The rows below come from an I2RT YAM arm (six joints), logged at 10 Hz.
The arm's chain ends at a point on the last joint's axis. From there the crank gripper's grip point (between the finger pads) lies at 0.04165 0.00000 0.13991 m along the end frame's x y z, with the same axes.
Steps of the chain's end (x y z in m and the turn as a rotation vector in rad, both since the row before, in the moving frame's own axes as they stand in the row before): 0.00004 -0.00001 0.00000 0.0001 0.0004 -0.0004; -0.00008 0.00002 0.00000 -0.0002 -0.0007 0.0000; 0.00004 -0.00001 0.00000 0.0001 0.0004 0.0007; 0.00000 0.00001 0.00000 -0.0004 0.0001 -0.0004; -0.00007 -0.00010 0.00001 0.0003 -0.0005 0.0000; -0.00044 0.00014 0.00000 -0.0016 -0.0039 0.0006; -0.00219 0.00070 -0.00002 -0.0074 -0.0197 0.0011; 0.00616 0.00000 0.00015 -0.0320 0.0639 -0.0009; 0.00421 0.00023 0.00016 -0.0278 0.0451 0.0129
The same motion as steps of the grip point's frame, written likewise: 0.00010 -0.00004 -0.00002 0.0001 0.0004 -0.0004; -0.00018 0.00005 0.00003 -0.0002 -0.0007 0.0000; 0.00010 0.00001 -0.00002 0.0001 0.0004 0.0007; 0.00001 0.00005 0.00000 -0.0004 0.0001 -0.0004; -0.00014 -0.00014 0.00003 0.0003 -0.0005 0.0000; -0.00099 0.00039 0.00016 -0.0016 -0.0039 0.0006; -0.00495 0.00178 0.00077 -0.0074 -0.0197 0.0011; 0.01501 0.00439 -0.00287 -0.0320 0.0639 -0.0009; 0.01045 0.00467 -0.00192 -0.0278 0.0451 0.0129
